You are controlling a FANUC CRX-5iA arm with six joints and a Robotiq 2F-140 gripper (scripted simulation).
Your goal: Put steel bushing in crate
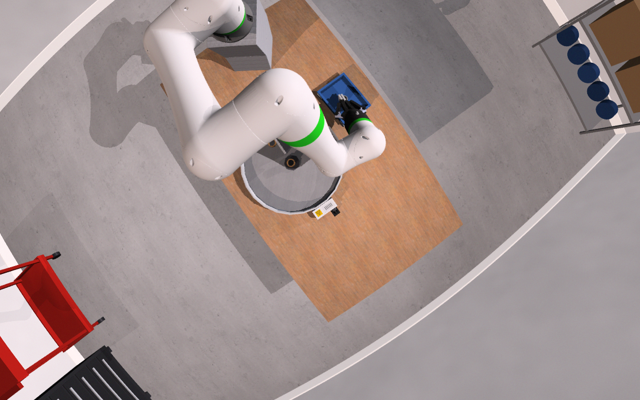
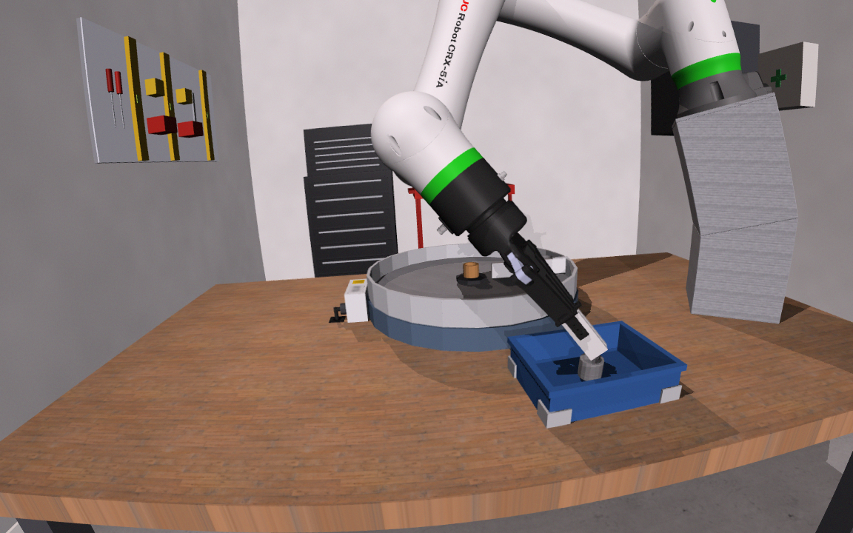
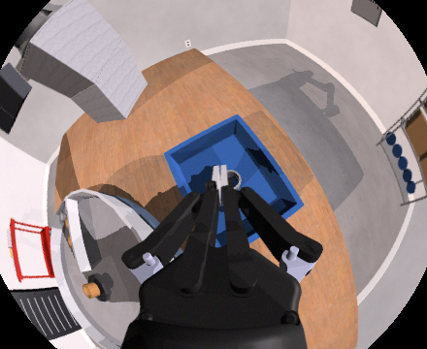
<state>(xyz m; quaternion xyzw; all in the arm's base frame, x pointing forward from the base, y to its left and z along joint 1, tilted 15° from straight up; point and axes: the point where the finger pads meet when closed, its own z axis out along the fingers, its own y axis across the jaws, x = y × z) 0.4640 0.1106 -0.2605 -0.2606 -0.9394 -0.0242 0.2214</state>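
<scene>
My hand is 2 cm to the right of the blue crate and 4 cm above it. The rest, counted from my hand: round grey turning table 5 cm ahead, 33 cm to the right, 1 cm below.
</scene>
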